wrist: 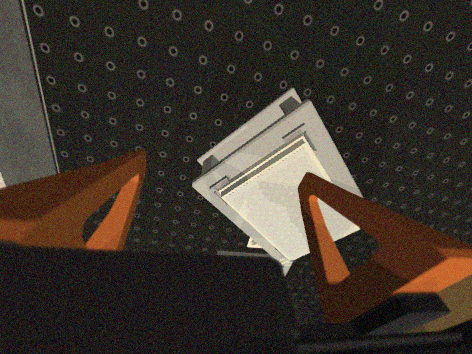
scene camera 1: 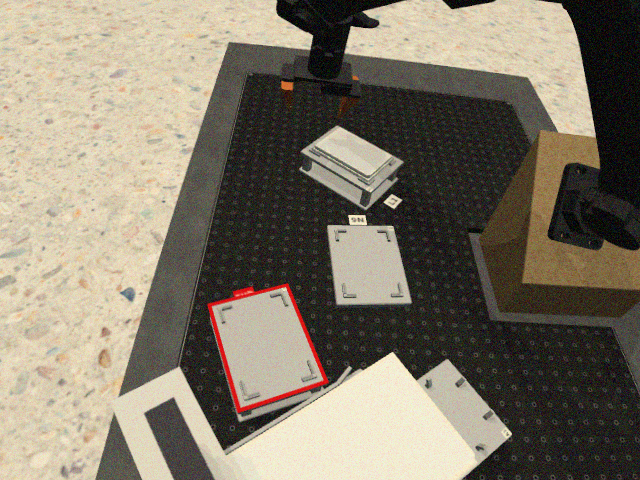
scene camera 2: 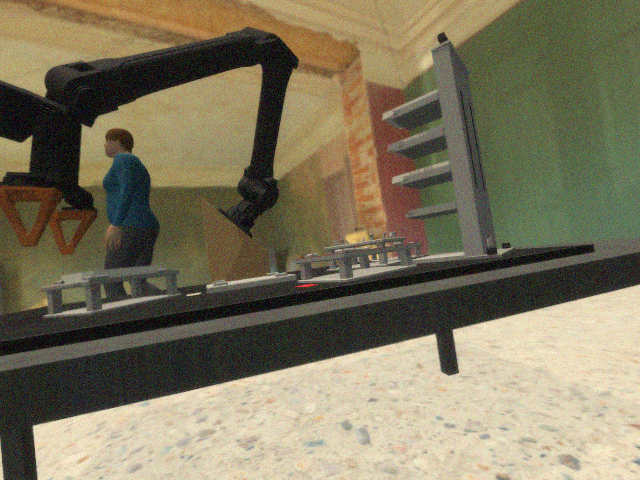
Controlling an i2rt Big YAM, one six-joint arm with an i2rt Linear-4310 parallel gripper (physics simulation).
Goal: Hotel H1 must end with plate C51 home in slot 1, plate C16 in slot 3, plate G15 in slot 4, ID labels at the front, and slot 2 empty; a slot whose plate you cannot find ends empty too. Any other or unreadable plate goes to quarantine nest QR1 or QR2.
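Frame: origin at the arm's base, x ahead, y left, z up, level; centimetres.
Seen in the pictures: gripper, fingertip midpoint: [wrist: 230, 170] [scene camera 1: 314, 113] [scene camera 2: 49, 250]; arm's base at its link origin: [scene camera 1: 580, 206] [scene camera 2: 233, 226].
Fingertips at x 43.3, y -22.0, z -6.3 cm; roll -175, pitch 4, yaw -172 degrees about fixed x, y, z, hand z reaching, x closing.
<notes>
Pixels of each thing's top centre, then the offset from my fingertips to it. "*": a spot on its surface instead.
- pale plate at its top centre: [wrist: 296, 215] [scene camera 1: 353, 150] [scene camera 2: 116, 269] dx -8.5, dy +4.7, dz -3.6 cm
- flat grey nest at its top centre: [scene camera 1: 367, 260] [scene camera 2: 249, 276] dx -12.8, dy +27.0, dz -8.2 cm
- red-bordered raised nest at its top centre: [scene camera 1: 265, 340] [scene camera 2: 354, 248] dx +1.0, dy +45.5, dz -5.4 cm
- large cream panel at its top centre: [scene camera 1: 355, 459] [scene camera 2: 417, 107] dx -7.7, dy +66.5, dz +23.0 cm
- small white label at a spot on its surface: [scene camera 1: 392, 200] * dx -17.4, dy +10.1, dz -10.0 cm
- grey board with pegs, top centre: [scene camera 1: 437, 426] [scene camera 2: 363, 235] dx -21.3, dy +55.0, dz -2.4 cm
My gripper [scene camera 1: 316, 105] [scene camera 2: 48, 247] [wrist: 230, 170] is open and empty, above and beyond the far raised stand. A pale plate [scene camera 1: 352, 150] [wrist: 272, 197] lies on that grey stand [scene camera 1: 336, 180] [wrist: 250, 125]; its ID is not readable. The right finger overlaps the plate in the wrist view. A flat grey nest [scene camera 1: 369, 266] labelled N6 holds no plate. A red-bordered raised nest [scene camera 1: 266, 346] holds no plate; its red tag is unreadable. Hotel H1 [scene camera 2: 462, 149] has four shelves. A large cream panel [scene camera 1: 351, 428] covers its lower slots from above, so their contents and labels are hidden.
A small white label [scene camera 1: 392, 200] lies beside the far stand. A tan block [scene camera 1: 573, 248] stands at the right with a black arm part on it. A grey board with pegs [scene camera 1: 465, 408] projects from under the cream panel. A person [scene camera 2: 128, 196] stands behind the table.
</notes>
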